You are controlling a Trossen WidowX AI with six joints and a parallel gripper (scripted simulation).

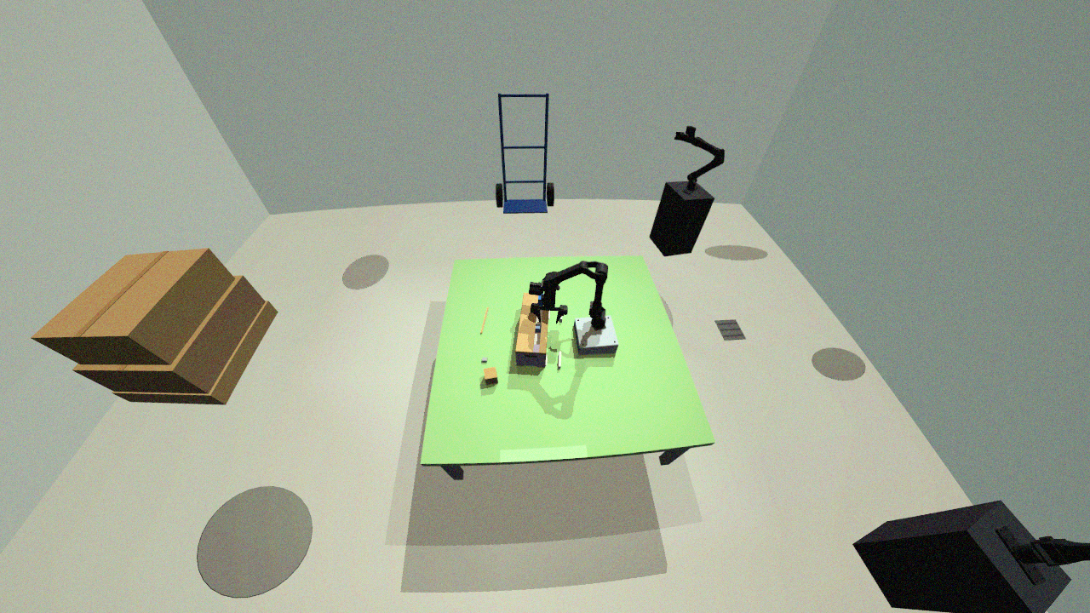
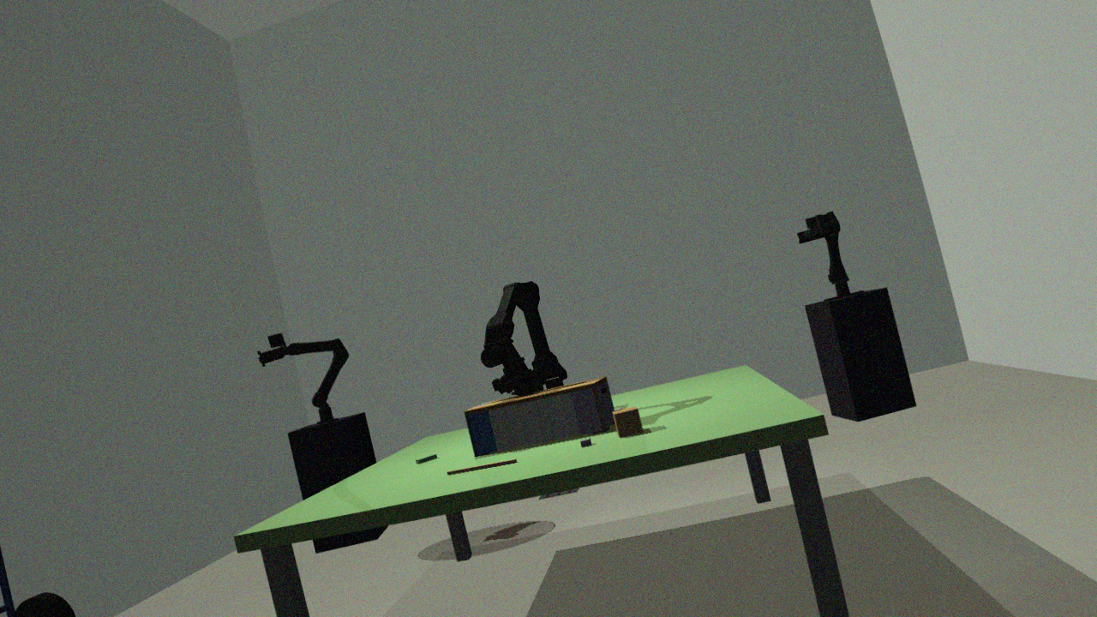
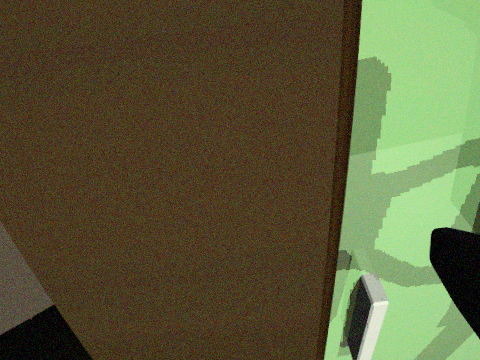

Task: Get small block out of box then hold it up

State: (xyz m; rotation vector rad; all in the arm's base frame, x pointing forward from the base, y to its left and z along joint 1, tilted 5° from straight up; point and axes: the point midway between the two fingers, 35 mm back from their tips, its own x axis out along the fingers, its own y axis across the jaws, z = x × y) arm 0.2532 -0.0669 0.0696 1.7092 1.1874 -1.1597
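Now: the tan-topped box 4 cm ahead of my gripper tip, 1 cm to the left of it and 3 cm below it. The rest, counted from my gripper tip: green piece (7 cm behind, 37 cm to the right, 8 cm below); then thin stick (32 cm ahead, 17 cm to the right, 8 cm below); then blue block (6 cm ahead, 2 cm to the left).
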